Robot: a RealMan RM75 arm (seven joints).
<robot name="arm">
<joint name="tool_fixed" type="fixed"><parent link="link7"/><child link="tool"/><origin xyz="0 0 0"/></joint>
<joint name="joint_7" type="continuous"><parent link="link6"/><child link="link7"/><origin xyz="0 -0.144 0" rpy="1.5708 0 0"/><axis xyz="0 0 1"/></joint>
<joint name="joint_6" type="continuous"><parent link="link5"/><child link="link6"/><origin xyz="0 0 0" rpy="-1.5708 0 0"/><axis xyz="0 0 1"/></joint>
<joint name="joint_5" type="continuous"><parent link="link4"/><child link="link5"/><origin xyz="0 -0.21 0" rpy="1.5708 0 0"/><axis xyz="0 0 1"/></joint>
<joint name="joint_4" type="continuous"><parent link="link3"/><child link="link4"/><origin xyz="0 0 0" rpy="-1.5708 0 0"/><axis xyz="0 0 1"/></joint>
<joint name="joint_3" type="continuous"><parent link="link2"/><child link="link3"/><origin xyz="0 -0.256 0" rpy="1.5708 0 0"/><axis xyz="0 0 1"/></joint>
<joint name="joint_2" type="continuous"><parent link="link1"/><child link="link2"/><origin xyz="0 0 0" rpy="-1.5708 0 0"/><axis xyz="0 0 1"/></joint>
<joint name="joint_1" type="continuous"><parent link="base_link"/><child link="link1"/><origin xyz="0 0 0.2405"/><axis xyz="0 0 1"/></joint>
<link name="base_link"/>
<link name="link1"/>
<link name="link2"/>
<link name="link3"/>
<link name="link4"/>
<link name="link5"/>
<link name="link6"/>
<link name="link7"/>
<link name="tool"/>
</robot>
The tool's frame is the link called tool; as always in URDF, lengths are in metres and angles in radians. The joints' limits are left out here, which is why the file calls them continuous.
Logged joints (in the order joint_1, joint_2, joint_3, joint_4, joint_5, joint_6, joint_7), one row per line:
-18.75, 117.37, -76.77, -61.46, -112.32, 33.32, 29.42
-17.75, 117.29, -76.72, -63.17, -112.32, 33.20, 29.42
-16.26, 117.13, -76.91, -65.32, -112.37, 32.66, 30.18
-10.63, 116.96, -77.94, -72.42, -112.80, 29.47, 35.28
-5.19, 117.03, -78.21, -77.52, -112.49, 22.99, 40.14
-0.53, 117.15, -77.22, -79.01, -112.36, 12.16, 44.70
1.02, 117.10, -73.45, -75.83, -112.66, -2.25, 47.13
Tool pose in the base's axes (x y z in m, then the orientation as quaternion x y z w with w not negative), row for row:
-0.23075, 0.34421, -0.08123, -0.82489, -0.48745, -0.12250, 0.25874
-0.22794, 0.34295, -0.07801, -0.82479, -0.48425, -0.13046, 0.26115
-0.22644, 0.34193, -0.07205, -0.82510, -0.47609, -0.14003, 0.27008
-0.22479, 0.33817, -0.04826, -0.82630, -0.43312, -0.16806, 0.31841
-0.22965, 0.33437, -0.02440, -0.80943, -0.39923, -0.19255, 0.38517
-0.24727, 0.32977, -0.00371, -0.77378, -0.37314, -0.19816, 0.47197
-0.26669, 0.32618, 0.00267, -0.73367, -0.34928, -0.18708, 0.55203
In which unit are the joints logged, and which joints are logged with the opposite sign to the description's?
The joints are logged in degrees. Opposite sign: joint_2, joint_5, joint_6.
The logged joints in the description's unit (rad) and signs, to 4 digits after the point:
-0.3272, -2.0485, -1.3399, -1.0727, 1.9604, -0.5815, 0.5135
-0.3098, -2.0471, -1.3390, -1.1025, 1.9604, -0.5794, 0.5135
-0.2838, -2.0443, -1.3423, -1.1400, 1.9612, -0.5700, 0.5267
-0.1855, -2.0413, -1.3603, -1.2640, 1.9687, -0.5143, 0.6158
-0.0906, -2.0426, -1.3650, -1.3530, 1.9633, -0.4013, 0.7006
-0.0093, -2.0447, -1.3477, -1.3790, 1.9611, -0.2122, 0.7802
0.0178, -2.0438, -1.2819, -1.3235, 1.9663, 0.0393, 0.8226

